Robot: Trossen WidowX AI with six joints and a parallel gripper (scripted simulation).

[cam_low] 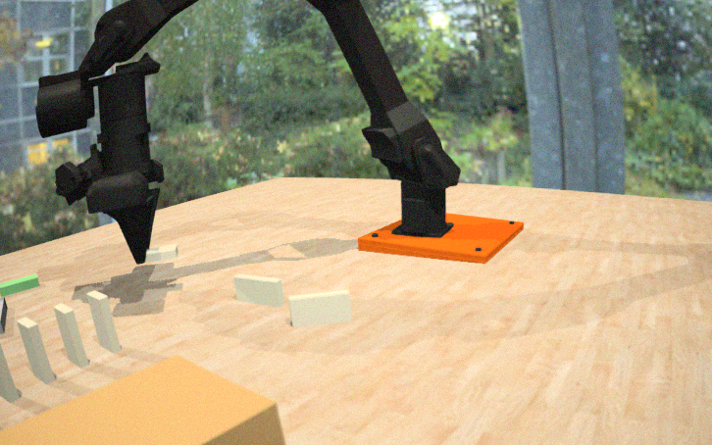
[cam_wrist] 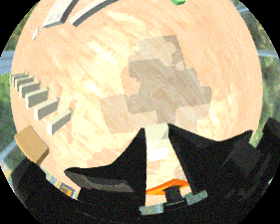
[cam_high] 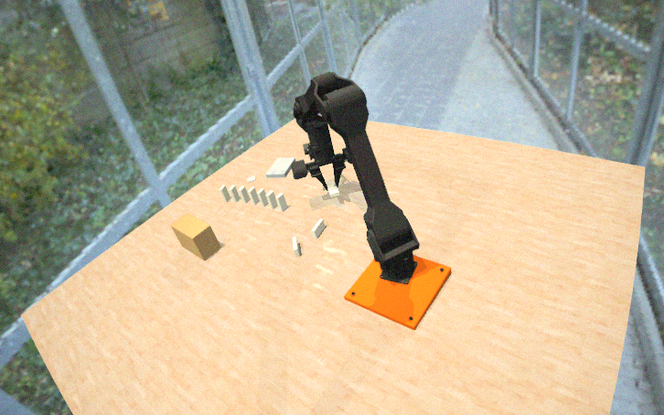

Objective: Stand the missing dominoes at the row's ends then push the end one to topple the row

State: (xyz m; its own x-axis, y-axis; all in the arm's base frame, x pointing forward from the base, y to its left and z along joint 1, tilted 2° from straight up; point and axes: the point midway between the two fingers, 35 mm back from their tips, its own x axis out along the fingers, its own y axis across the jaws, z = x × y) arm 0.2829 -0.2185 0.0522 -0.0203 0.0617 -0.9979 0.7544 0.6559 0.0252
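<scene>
Now: gripper tip 20 cm to the left of the green block, 10 cm short of it and 3 cm above it. From my gripper tip the other things lie so: grey bar: 17 cm ahead, 11 cm to the right, 3 cm below; then tan box: 30 cm to the left, 27 cm ahead; then flat pale plate: 27 cm ahead, 11 cm to the right, 3 cm below.
</scene>
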